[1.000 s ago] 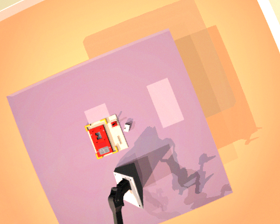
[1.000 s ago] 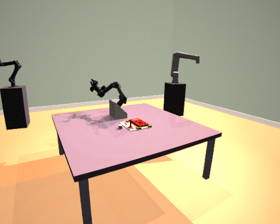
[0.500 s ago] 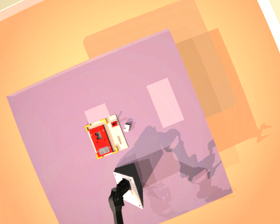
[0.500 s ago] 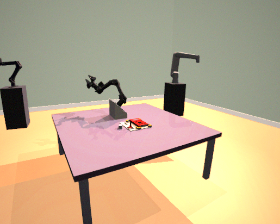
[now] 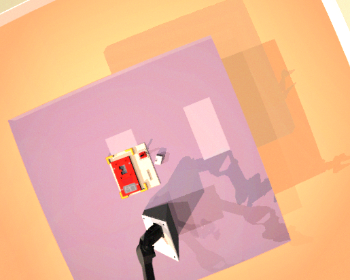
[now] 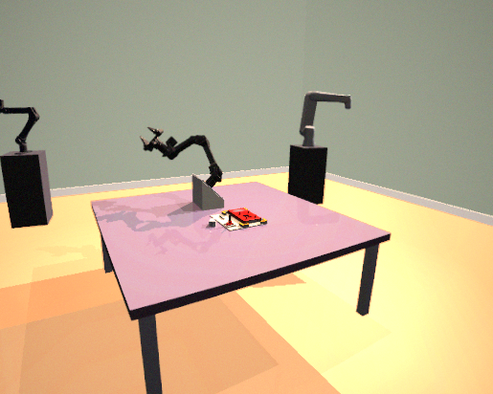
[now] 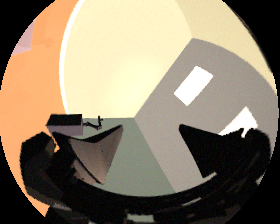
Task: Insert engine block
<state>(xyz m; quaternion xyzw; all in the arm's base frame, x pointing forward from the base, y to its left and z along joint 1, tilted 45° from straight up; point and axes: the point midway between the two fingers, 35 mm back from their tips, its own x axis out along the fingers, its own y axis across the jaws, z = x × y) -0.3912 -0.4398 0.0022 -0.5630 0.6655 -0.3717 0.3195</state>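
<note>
My gripper tip is now 74 cm short of the engine block, 28 cm to the right of it and 43 cm above it.
</note>
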